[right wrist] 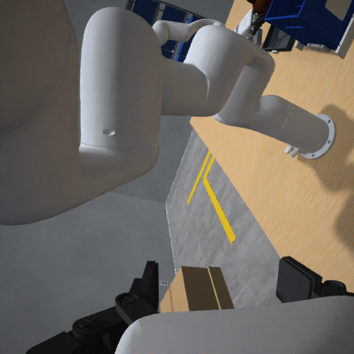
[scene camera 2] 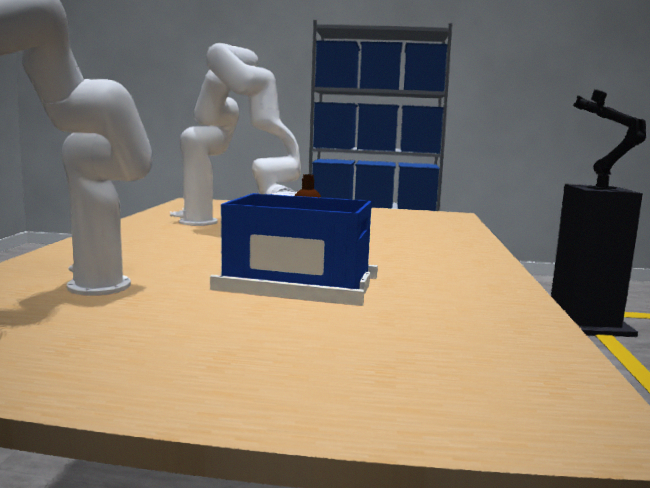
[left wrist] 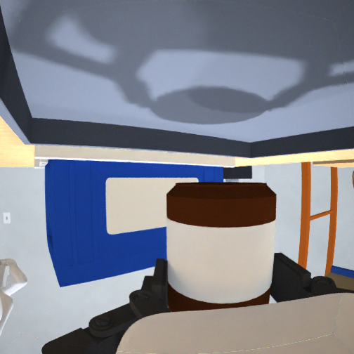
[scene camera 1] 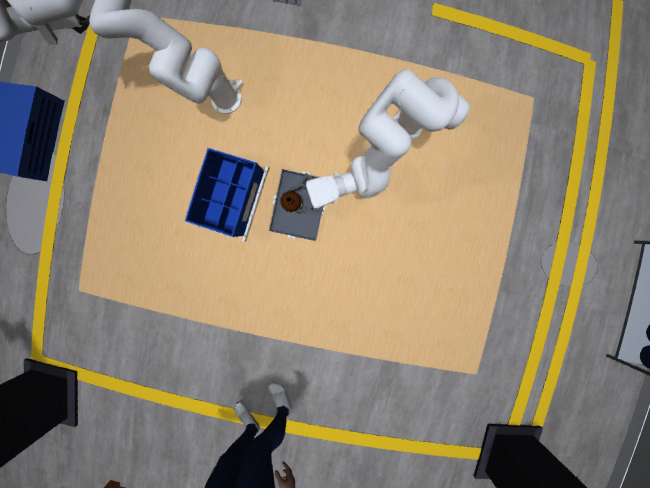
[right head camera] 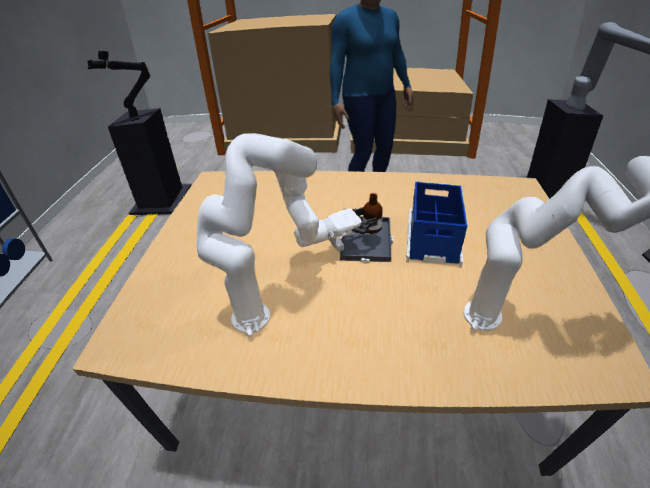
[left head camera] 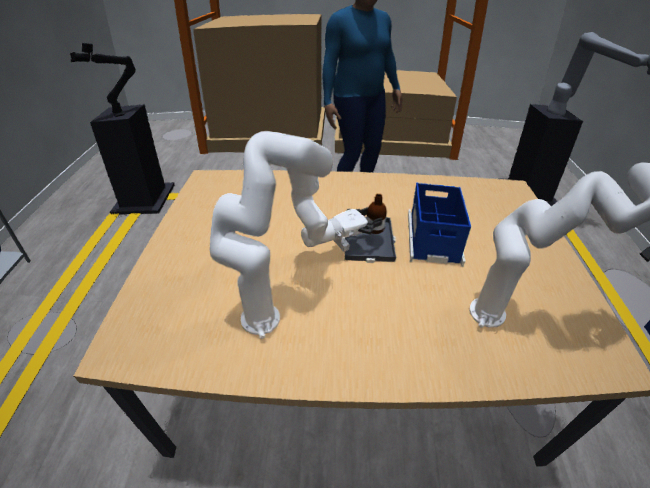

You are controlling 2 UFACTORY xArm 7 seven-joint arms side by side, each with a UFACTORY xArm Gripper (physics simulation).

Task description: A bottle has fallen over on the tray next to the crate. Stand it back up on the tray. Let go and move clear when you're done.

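Pixels of known places: left gripper, fingertip midpoint: (right head camera: pixel 371 215) (left head camera: pixel 375 215); left arm's base, link origin: (scene camera 2: pixel 198 222) (scene camera 1: pixel 407 124) (right head camera: pixel 250 317) (left head camera: pixel 260 319); right arm's base, link origin: (scene camera 2: pixel 99 286) (scene camera 1: pixel 226 99) (right head camera: pixel 482 315) (left head camera: pixel 487 312).
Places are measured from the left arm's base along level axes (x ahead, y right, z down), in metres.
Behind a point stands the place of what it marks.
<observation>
The brown bottle with a white label (left head camera: pixel 376 211) @[x 0.210, y 0.500, z -0.159 m] (right head camera: pixel 372 209) @[x 0.211, y 0.506, z -0.164 m] (scene camera 1: pixel 290 200) @[x 0.240, y 0.514, z -0.210 m] (left wrist: pixel 221 260) is upright, neck up. My left gripper (left head camera: pixel 375 224) @[x 0.235, y 0.514, z -0.120 m] (right head camera: pixel 371 223) @[x 0.235, y 0.514, z -0.120 m] (left wrist: pixel 219 276) is shut on its body from the side. The bottle is over the dark tray (left head camera: pixel 375 252) @[x 0.161, y 0.487, z -0.005 m] (right head camera: pixel 367 252) @[x 0.166, y 0.473, z -0.005 m] (scene camera 1: pixel 294 228) @[x 0.330, y 0.535, z -0.005 m]. In the left wrist view, its base looks slightly above the tray floor, with its shadow on the tray (left wrist: pixel 140 137). In scene camera 2, the bottle's neck (scene camera 2: pixel 308 182) @[x 0.232, y 0.533, z -0.192 m] shows above the crate; the tray is hidden. My right gripper (right wrist: pixel 219 280) is open and empty, far from the tray.
The blue crate (left head camera: pixel 439 241) @[x 0.042, y 0.682, z -0.095 m] (right head camera: pixel 436 241) @[x 0.040, y 0.684, z -0.095 m] (scene camera 2: pixel 236 252) @[x 0.022, y 0.784, z -0.080 m] (left wrist: pixel 75 220) stands close beside the tray, between pale rails on the wooden table (left head camera: pixel 367 325) @[x -0.142, y 0.310, z 0.000 m] (scene camera 1: pixel 367 294) @[x 0.651, y 0.298, z 0.000 m]. A person (left head camera: pixel 359 63) (right head camera: pixel 367 57) stands beyond the table's far edge.
</observation>
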